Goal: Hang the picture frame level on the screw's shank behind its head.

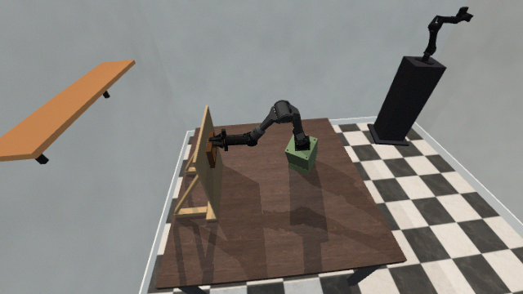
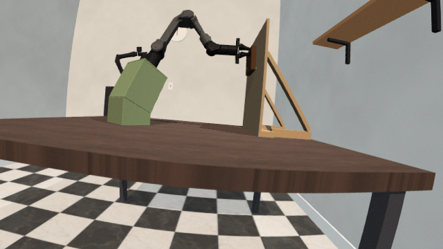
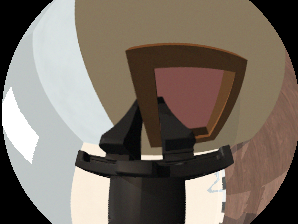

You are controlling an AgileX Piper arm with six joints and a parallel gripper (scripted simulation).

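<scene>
Right now my hand is 6 cm above the brown picture frame, 1 cm to the right of it and 1 cm short of it.
</scene>
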